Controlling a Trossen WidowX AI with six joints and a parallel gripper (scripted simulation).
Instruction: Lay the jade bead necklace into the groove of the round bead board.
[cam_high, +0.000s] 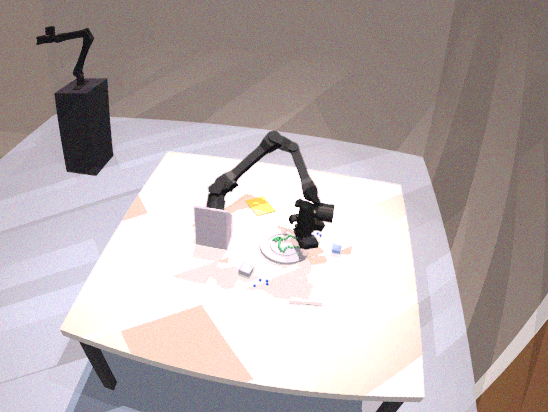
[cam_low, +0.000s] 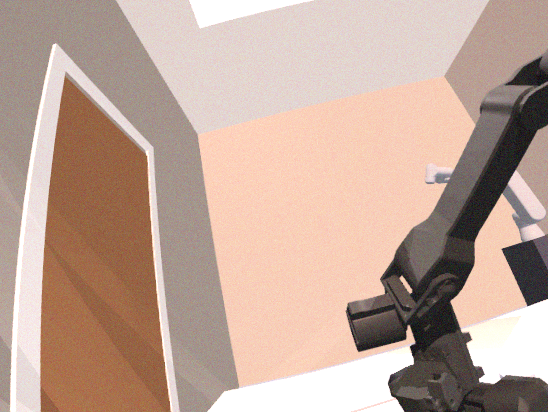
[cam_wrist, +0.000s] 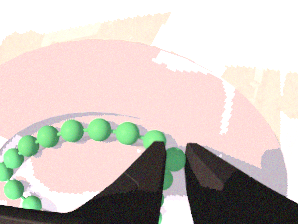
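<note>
Now: the round white bead board 60 mm behind my gripper tip and 10 mm below it. The rest, counted from my gripper tip: thin rod 280 mm to the right, 50 mm ahead, 10 mm below; then blue block 150 mm ahead, 30 mm to the left, 10 mm below; then cream block 250 mm to the left, 60 mm ahead.
</note>
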